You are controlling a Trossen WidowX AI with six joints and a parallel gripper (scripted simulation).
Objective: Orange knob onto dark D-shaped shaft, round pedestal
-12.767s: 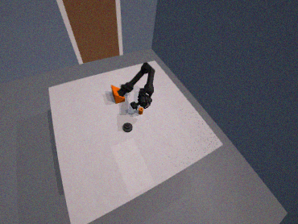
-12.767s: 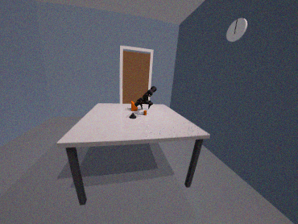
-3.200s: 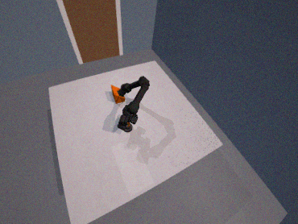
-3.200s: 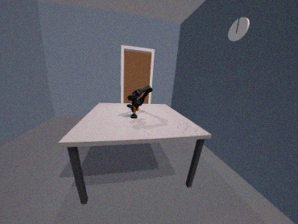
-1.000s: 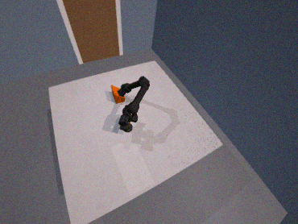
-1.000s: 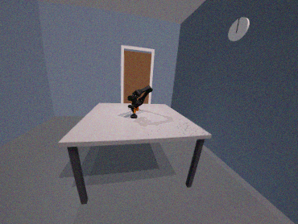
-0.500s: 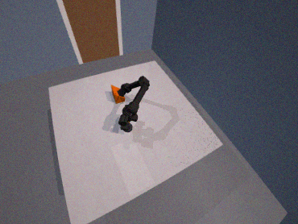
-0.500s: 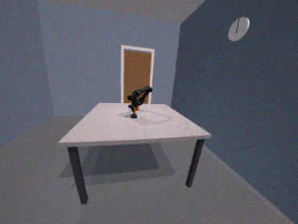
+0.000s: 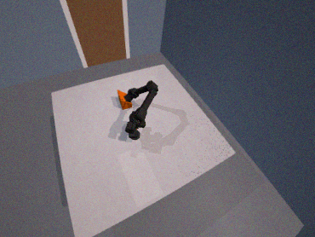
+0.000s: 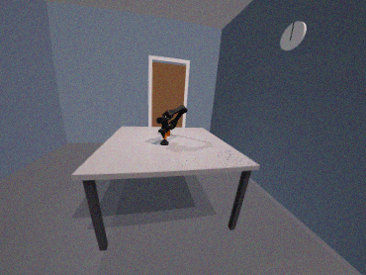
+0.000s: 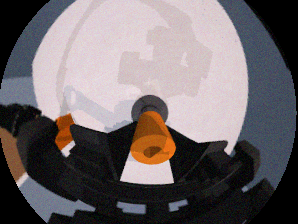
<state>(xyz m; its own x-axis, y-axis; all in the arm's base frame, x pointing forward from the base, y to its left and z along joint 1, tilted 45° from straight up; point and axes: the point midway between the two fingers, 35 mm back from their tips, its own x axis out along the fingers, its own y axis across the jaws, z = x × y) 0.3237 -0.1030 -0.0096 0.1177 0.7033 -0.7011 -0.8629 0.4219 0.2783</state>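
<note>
My gripper tip is now 20 mm below the orange knob. The rest, counted from my gripper tip: dark round pedestal: 40 mm below.
</note>
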